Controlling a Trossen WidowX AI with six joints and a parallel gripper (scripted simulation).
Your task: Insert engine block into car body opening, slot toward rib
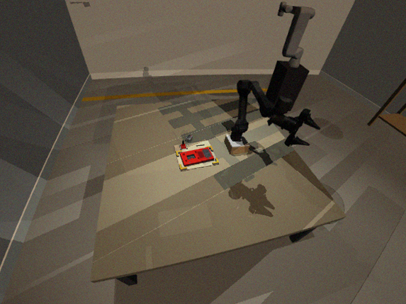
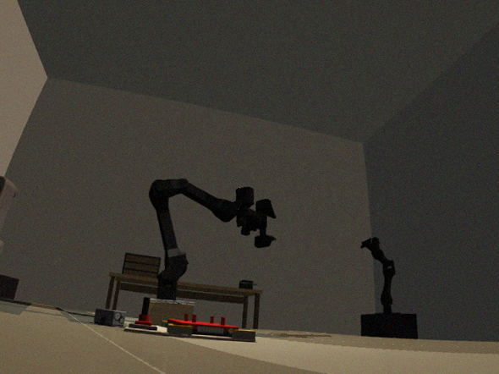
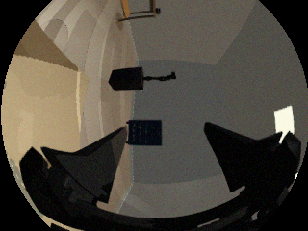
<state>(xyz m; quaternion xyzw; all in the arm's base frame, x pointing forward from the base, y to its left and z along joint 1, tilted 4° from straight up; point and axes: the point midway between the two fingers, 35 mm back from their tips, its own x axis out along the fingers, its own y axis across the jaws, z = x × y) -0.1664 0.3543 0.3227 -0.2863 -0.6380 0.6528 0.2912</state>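
Now: gripper tip 530 mm short of the grey engine block, 440 mm to the left of it and 390 mm above it.
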